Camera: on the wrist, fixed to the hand. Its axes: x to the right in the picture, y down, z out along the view.
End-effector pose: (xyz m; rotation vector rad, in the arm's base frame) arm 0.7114 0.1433 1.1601 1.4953 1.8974 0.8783
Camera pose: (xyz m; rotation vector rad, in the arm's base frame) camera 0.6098 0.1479 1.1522 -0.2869 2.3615 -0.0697
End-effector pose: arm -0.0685 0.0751 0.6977 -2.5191 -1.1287 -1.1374
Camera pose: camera -0.1453 0.1076 0.7565 0.8389 2.5824 0.8662
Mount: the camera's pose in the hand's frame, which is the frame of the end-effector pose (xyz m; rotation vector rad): 0.0269 -0.0670 -0.0721 0.1843 0.0397 -1.6194
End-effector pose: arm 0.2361 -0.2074 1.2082 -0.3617 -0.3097 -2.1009
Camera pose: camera 0.1558 -0.2193 1.1464 -0.1188 0.6858 2.4749
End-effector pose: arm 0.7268 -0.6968 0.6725 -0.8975 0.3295 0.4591
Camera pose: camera 0.7781 -0.7845 0.6629 -0.7341 -0.3635 -1.0667
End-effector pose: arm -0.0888 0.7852 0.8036 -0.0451 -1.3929 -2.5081
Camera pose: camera -0.1240 0.7524 0.7136 -0.8704 0.9814 1.5627
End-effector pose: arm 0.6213 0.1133 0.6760 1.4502 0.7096 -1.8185
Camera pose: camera 0.6074 0.2049 0.6332 -0.5959 -1.4206 1.9577
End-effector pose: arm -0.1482 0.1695 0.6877 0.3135 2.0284 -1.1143
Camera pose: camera -0.2397 0.1839 0.7306 1.3605 -1.8264 1.9469
